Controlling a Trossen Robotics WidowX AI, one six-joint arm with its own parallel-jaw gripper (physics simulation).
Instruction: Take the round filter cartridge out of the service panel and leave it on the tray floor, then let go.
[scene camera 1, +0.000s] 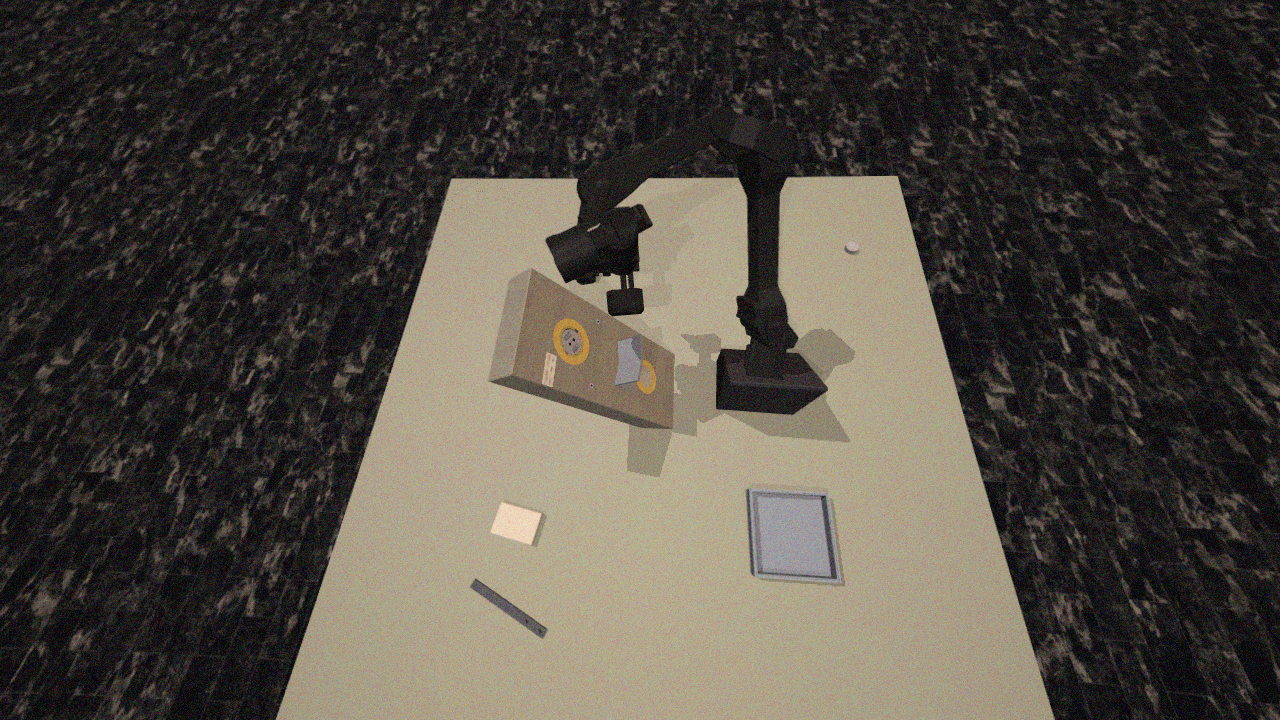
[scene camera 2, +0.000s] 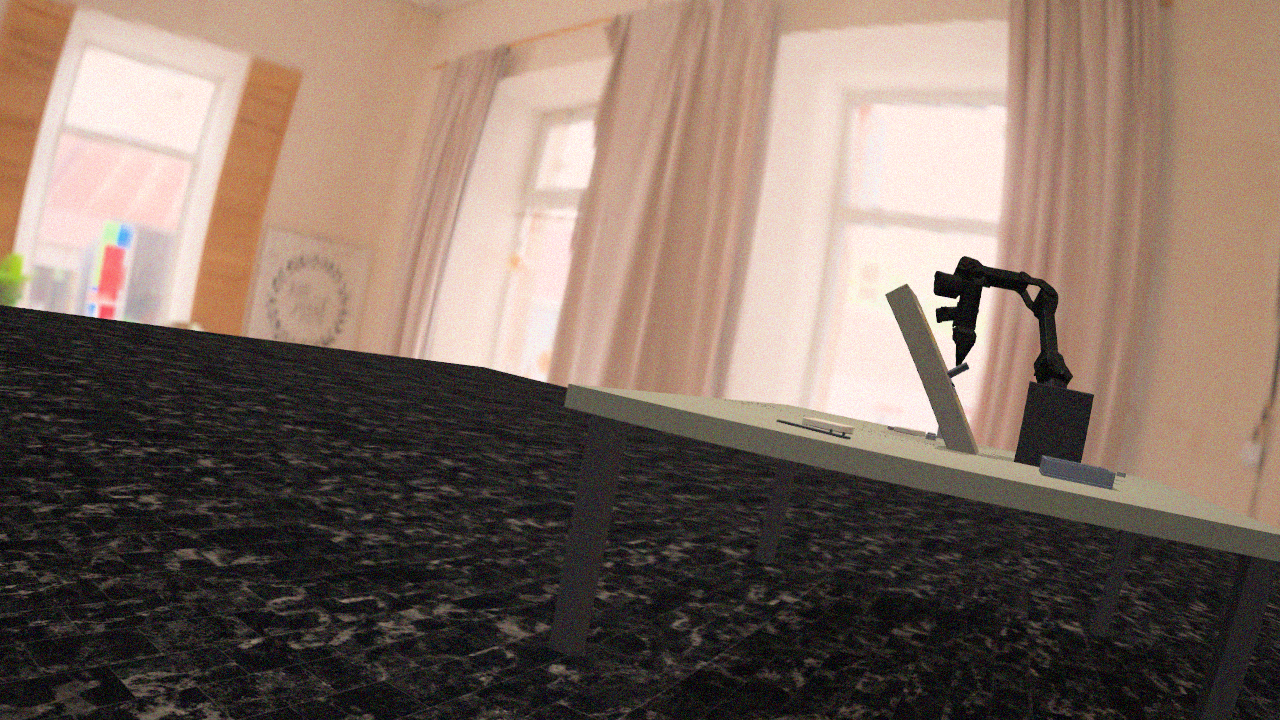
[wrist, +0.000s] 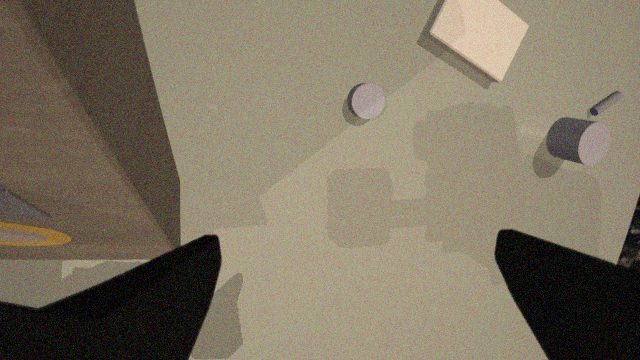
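The gripper (scene camera 1: 623, 277) (scene camera 2: 957, 362) (wrist: 358, 246) shares the scene with a blue-grey tray (scene camera 1: 791, 534) (scene camera 2: 1051, 467). A dark bar (scene camera 1: 483, 590) is there too.
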